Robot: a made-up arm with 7 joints. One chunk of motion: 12 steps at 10 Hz.
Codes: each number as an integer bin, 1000 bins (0 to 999) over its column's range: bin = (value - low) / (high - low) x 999, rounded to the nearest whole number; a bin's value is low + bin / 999 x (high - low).
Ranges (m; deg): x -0.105..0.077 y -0.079..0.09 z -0.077..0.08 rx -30..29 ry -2.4..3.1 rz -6.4..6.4
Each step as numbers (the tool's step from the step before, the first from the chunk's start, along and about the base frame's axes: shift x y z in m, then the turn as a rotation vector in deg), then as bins.
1 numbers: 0.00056 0.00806 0.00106 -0.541 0.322 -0.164
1 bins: 579 515 497 499 494 487
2 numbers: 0.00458 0.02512 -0.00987 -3.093 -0.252 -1.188
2 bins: 601 615 427 456 390 407
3 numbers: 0.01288 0.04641 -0.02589 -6.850 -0.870 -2.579
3 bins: 647 741 325 392 278 298
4 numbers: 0.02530 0.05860 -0.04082 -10.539 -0.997 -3.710
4 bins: 715 813 230 330 255 210
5 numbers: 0.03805 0.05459 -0.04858 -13.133 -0.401 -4.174
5 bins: 785 790 181 286 363 174
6 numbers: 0.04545 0.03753 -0.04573 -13.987 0.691 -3.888
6 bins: 826 689 199 271 561 196
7 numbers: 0.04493 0.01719 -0.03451 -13.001 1.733 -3.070
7 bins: 823 569 270 288 751 260
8 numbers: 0.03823 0.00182 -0.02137 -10.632 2.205 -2.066
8 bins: 786 478 354 328 836 338
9 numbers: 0.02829 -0.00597 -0.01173 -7.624 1.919 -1.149
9 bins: 732 432 415 379 784 410
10 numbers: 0.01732 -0.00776 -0.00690 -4.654 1.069 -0.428
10 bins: 671 421 446 429 630 466
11 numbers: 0.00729 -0.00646 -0.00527 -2.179 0.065 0.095
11 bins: 616 429 456 471 448 507
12 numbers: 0.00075 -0.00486 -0.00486 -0.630 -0.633 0.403
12 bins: 580 438 459 497 321 531
